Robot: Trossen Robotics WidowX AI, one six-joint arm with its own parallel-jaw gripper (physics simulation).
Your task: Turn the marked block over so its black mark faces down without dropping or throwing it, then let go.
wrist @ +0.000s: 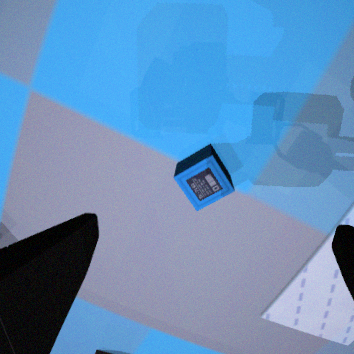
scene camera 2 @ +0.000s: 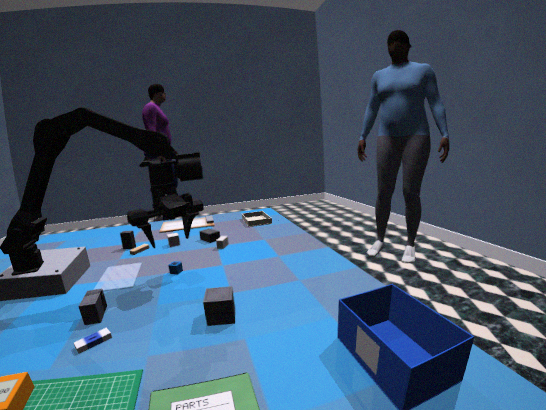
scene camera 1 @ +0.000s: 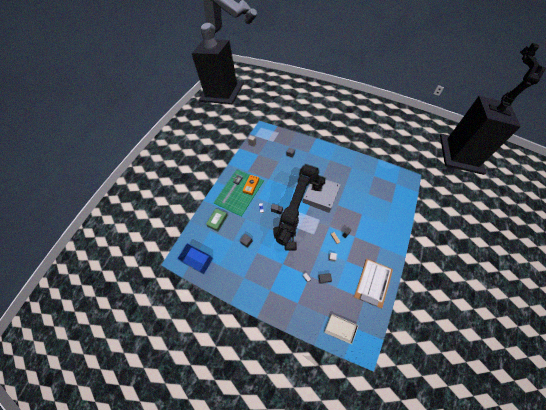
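Where they show: gripper, fingertip midpoint: [wrist: 216, 231] [scene camera 2: 171, 243] [scene camera 1: 290, 238]; arm's base, origin of the base link: [scene camera 2: 28, 268] [scene camera 1: 317, 186].
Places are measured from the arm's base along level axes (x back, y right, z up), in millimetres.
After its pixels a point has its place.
The marked block [scene camera 2: 175, 267] @(x -388, y 96, z -40 mm) [wrist: 204, 183] @(x -389, y 80, z -35 mm) is a small blue cube with dark sides. It stands flat on the patchwork mat, and its black mark with pale print faces up. It sits near the seam of a grey and a bright blue patch. In scene camera 1 it does not show; the arm is over that area. My gripper [scene camera 2: 170, 242] @(x -388, y 88, z 26 mm) [wrist: 216, 231] @(x -388, y 88, z 26 mm) is open and empty, pointing down above the mat. In the wrist view the block lies beyond the line between the fingertips, apart from both fingers.
A pale dashed sheet [scene camera 1: 307, 223] @(x -238, y 14, z -56 mm) [scene camera 2: 119, 276] @(x -236, y 39, z -56 mm) [wrist: 310, 300] @(x -267, y -6, z -56 mm) lies near the block. A dark cube [scene camera 1: 246, 240] @(x -443, y 331, z -9 mm) [scene camera 2: 219, 306] @(x -430, y 364, z -21 mm), another dark block [scene camera 1: 276, 208] @(x -201, y 215, z -17 mm) [scene camera 2: 93, 306] @(x -202, y 249, z -23 mm) and a wooden piece [scene camera 1: 335, 237] @(x -295, y -164, z -47 mm) [scene camera 2: 139, 248] @(x -296, y -153, z -48 mm) stand around. A blue bin [scene camera 1: 196, 258] @(x -608, y 601, z -59 mm) [scene camera 2: 432, 376] @(x -588, y 667, z -18 mm) is at the mat's corner.
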